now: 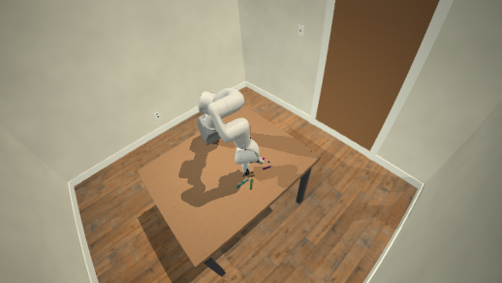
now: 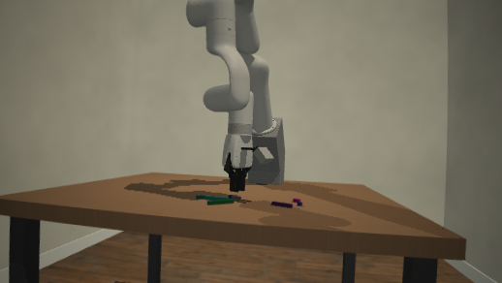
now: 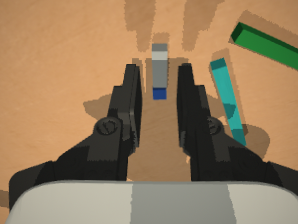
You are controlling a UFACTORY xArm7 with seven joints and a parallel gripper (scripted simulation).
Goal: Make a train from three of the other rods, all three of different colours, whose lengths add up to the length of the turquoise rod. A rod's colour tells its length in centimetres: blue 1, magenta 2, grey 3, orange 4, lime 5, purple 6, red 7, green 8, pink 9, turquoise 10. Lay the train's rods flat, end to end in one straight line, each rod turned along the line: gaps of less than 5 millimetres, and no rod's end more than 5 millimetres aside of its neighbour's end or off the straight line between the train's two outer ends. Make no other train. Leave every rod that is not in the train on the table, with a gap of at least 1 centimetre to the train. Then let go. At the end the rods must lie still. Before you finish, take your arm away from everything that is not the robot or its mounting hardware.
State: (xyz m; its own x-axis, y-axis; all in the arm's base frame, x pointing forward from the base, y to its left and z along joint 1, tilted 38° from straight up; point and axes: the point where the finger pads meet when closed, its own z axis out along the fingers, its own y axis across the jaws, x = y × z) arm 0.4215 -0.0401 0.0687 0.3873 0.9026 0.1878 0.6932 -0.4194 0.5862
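My hand is 40 mm above the small grey rod. Also, from my hand: green rod 80 mm ahead, 40 mm below, 30 mm to the right; purple rod 140 mm to the left, 60 mm ahead, 40 mm below; turquoise rod 70 mm to the right, 40 mm below, 30 mm ahead.
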